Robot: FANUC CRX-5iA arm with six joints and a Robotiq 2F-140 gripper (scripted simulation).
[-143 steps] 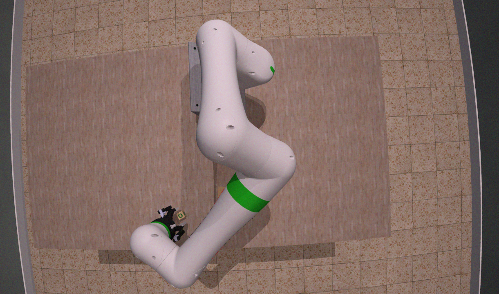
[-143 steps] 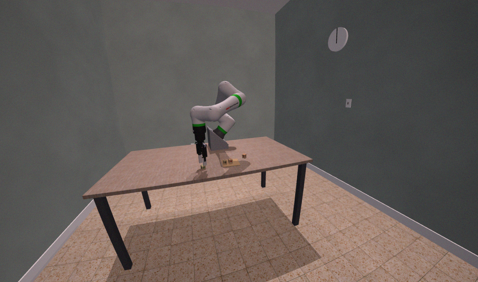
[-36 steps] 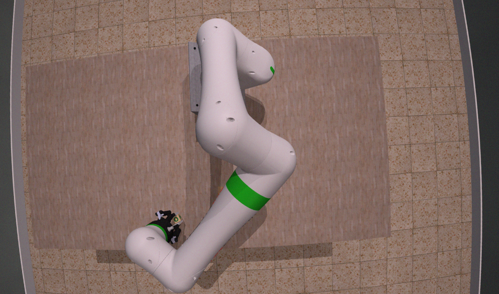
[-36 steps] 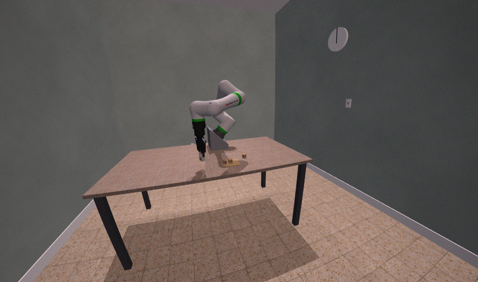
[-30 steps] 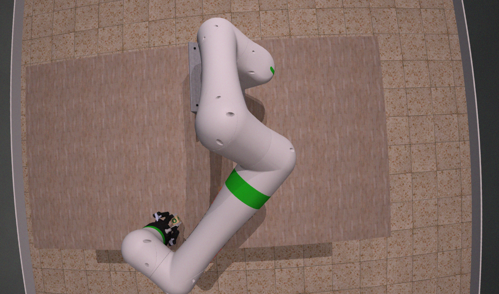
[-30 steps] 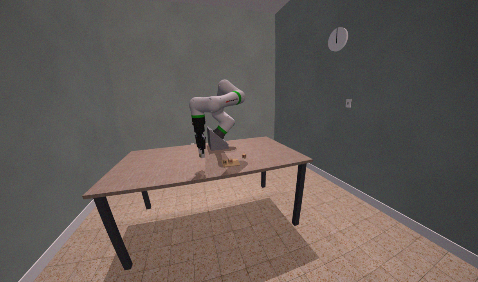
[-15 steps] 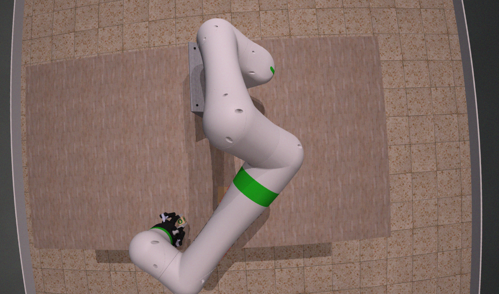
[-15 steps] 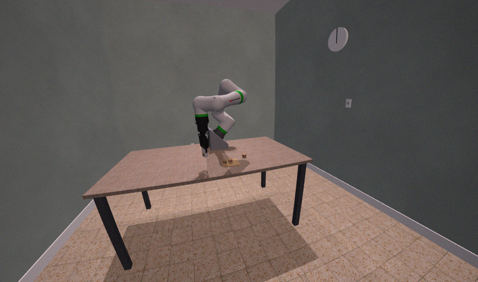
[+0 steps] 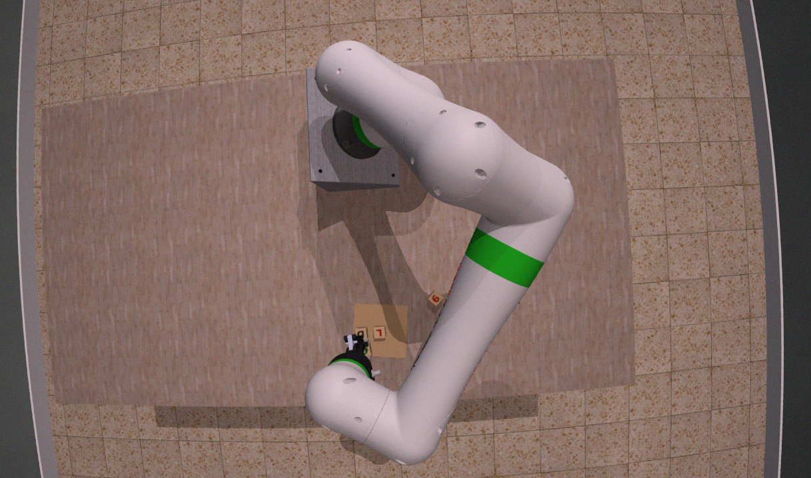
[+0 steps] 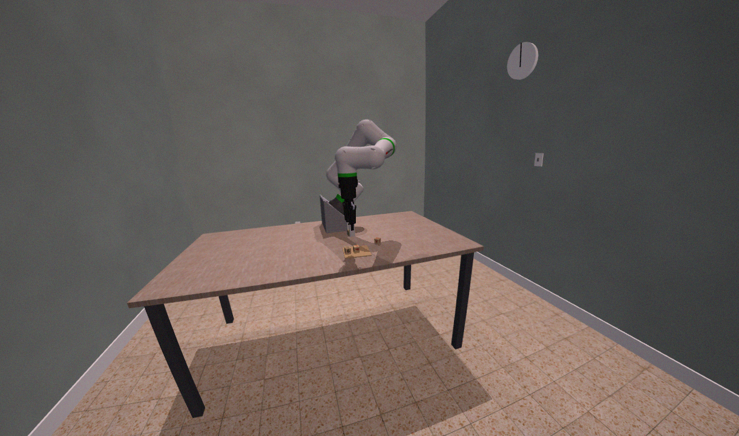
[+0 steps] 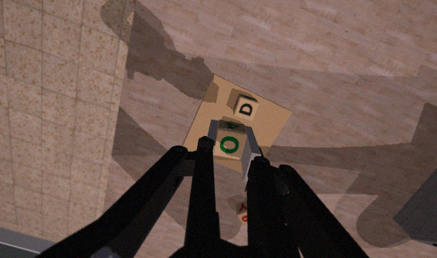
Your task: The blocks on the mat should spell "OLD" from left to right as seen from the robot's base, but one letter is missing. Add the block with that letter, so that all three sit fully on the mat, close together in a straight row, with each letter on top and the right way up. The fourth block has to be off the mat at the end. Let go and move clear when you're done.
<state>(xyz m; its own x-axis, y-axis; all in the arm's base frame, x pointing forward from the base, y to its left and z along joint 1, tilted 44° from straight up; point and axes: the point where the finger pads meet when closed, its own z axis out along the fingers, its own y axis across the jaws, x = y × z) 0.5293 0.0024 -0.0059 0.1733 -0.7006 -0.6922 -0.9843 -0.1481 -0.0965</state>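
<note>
Right now my hand is 20 mm past the mat, 30 mm to the right of it and 140 mm above it. From my hand the other things lie so: block 20 mm behind, 20 mm to the right, 120 mm below.
</note>
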